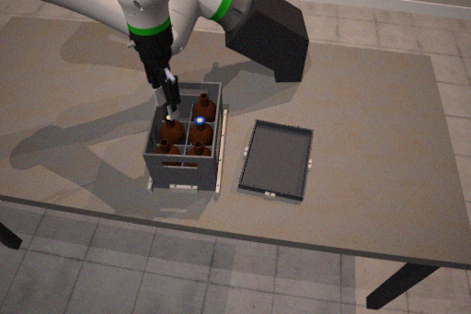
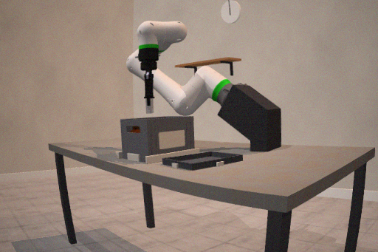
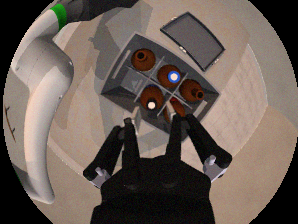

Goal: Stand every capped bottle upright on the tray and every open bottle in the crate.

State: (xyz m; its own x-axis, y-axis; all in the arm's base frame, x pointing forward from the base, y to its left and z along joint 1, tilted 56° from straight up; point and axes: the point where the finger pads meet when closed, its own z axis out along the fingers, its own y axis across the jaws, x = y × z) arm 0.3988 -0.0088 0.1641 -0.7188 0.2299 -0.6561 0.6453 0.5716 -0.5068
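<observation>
Right now the white-capped bottle is 14 cm below my hand. From my hand the other things lie so: open bottle 10 cm behind, 8 cm to the left, 14 cm below; then grey crate 4 cm to the left, 14 cm below; then dark tray 1 cm behind, 32 cm to the left, 21 cm below.
</observation>
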